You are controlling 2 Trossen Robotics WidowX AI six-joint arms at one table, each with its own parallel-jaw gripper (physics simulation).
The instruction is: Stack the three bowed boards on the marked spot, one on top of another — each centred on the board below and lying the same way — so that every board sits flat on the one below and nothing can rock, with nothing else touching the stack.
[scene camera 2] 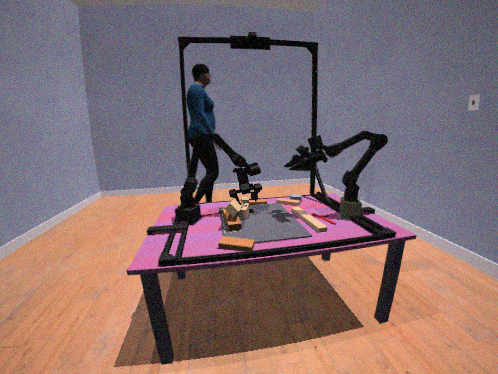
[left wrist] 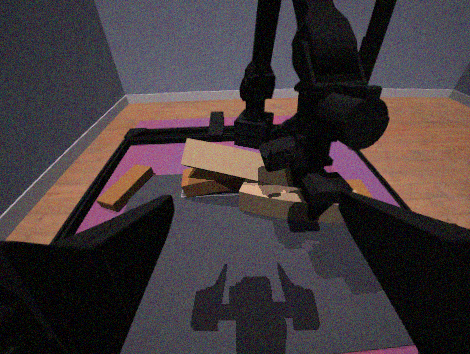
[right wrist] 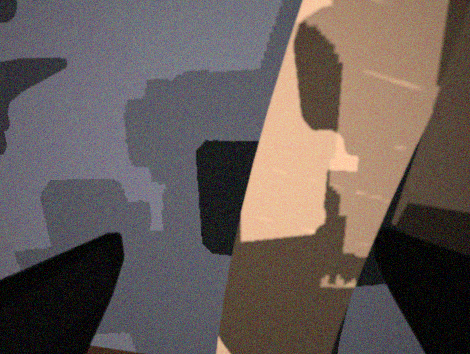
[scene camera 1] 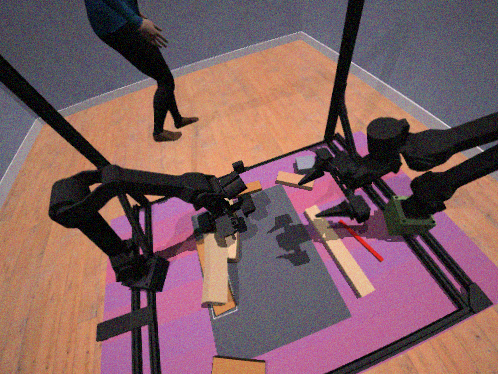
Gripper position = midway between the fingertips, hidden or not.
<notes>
The left gripper [scene camera 1: 306, 199] is open and holds nothing. Also in view: a long pale plank [scene camera 1: 359, 281]. Further things: the right gripper [scene camera 1: 235, 221].
The left gripper shows as well in the left wrist view [left wrist: 256, 201]. The right gripper is seen too in the left wrist view [left wrist: 303, 204] and in the right wrist view [right wrist: 249, 243]. The left wrist view misses the long pale plank: it is out of frame. The right wrist view misses the long pale plank: it is out of frame.
</notes>
